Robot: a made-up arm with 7 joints. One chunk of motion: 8 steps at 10 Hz.
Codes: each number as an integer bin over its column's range. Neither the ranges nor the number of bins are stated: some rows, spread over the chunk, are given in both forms.
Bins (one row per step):
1: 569 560 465 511 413 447 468
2: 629 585 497 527 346 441 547
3: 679 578 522 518 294 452 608
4: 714 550 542 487 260 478 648
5: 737 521 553 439 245 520 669
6: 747 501 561 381 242 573 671
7: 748 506 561 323 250 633 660
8: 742 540 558 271 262 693 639
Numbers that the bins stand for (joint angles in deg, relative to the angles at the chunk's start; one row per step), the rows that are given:
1: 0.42 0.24 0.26 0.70 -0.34 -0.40 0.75
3: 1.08 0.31 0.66 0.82 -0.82 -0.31 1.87
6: 1.49 0.00 0.93 -1.52 -1.03 1.75 2.38
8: 1.46 0.16 0.91 -3.39 -0.95 3.80 2.12
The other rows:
2: 0.78 0.34 0.48 0.97 -0.61 -0.50 1.38
4: 1.29 0.20 0.80 0.29 -0.96 0.13 2.19
5: 1.43 0.08 0.88 -0.53 -1.02 0.85 2.36
7: 1.50 0.02 0.93 -2.51 -1.00 2.78 2.29

